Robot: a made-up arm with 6 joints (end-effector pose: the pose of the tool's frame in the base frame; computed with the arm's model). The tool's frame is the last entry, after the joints. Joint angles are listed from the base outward.
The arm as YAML. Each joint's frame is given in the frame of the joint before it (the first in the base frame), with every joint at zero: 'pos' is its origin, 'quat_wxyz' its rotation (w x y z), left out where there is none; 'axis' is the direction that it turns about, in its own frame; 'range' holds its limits. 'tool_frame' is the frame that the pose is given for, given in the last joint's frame.
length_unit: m
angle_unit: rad
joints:
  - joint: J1
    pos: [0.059, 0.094, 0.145]
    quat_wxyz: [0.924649, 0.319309, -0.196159, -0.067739]
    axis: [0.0, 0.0, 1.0]
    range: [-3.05, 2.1]
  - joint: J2
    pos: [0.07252, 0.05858, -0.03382]
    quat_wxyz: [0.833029, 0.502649, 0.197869, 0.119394]
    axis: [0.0, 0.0, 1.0]
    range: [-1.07, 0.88]
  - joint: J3
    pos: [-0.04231, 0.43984, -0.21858]
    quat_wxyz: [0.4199, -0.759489, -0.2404, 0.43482]
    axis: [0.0, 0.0, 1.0]
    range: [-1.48, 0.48]
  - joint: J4
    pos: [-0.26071, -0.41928, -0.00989]
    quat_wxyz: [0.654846, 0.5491, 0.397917, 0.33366]
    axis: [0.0, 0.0, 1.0]
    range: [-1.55, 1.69]
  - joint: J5
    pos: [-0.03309, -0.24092, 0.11]
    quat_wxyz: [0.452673, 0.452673, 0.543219, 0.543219]
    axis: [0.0, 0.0, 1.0]
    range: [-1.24, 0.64]
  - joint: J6
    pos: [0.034, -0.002, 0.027]
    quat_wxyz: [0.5, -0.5, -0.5, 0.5]
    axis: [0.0, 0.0, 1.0]
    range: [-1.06, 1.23]
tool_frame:
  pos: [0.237, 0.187, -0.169]
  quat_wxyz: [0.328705, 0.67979, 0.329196, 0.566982]
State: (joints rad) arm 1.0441 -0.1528 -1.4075 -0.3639 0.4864 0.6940
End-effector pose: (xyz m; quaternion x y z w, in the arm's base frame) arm 0.1269 -0.3128 -0.0992 0.3579 0.5636 -0.2177 0.7119
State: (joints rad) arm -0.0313 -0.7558 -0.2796 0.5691 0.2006 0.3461
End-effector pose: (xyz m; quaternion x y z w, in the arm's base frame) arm 0.4567 -0.4005 0.6316 0.0402 0.4603 -0.2794 0.8417
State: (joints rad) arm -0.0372 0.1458 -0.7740 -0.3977 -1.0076 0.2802
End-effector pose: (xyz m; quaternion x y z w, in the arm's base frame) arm -0.2793 -0.2166 -0.0225 0.5149 -0.3047 -0.6484 0.4708
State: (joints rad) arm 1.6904 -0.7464 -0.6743 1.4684 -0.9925 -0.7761
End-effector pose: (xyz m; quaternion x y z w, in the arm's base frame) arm -0.0911 -0.0500 0.5430 0.2920 -0.3880 0.4962 0.7197
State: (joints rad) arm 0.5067 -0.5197 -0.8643 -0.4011 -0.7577 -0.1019
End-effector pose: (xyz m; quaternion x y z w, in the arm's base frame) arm -0.2121 -0.2568 0.4081 0.1373 -0.2056 -0.6242 0.7411
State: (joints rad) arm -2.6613 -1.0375 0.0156 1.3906 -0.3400 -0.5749
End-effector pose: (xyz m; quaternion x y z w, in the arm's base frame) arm -0.6158 -0.3860 -0.1929 0.5781 0.4659 -0.6181 0.2581
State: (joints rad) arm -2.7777 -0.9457 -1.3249 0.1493 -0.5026 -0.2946
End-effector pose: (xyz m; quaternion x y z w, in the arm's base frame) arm -0.0017 -0.1351 0.4774 -0.0087 -0.5889 0.5930 0.5491
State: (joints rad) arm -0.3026 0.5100 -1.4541 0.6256 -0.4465 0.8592
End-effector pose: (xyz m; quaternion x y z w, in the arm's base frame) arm 0.2325 0.2238 -0.1691 0.9579 -0.0936 0.0599 0.2646
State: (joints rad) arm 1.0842 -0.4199 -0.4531 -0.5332 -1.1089 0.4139
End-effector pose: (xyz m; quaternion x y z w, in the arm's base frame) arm -0.0340 -0.3815 0.5157 0.3841 -0.5081 -0.1768 0.7504
